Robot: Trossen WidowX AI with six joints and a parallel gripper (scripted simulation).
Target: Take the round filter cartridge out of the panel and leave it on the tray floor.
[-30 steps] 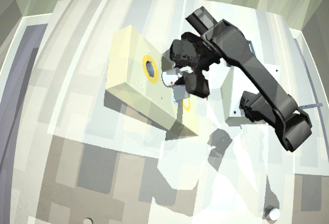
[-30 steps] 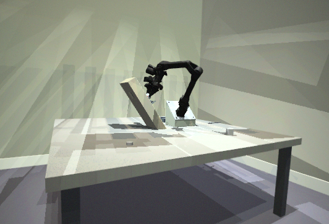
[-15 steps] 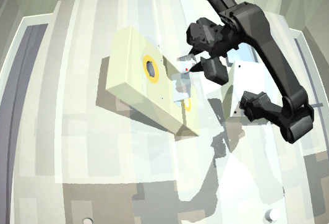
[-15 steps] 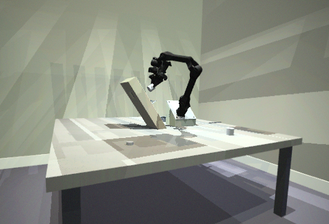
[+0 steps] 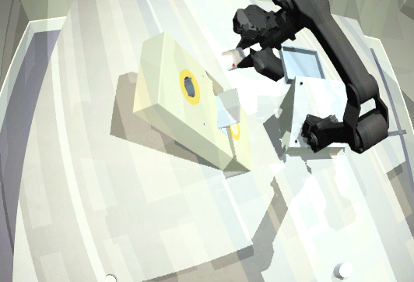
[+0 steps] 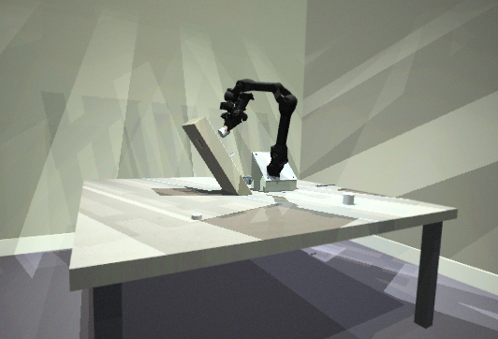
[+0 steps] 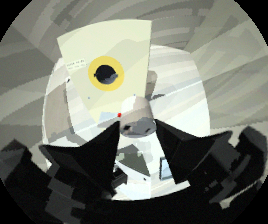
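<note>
The tray lies 26 cm behind my gripper tip, 26 cm to the right of it and 28 cm below it. Also, from my gripper tip: cream service panel: 6 cm ahead, 7 cm to the left, 12 cm below; then round filter cartridge: right at my gripper tip.
</note>
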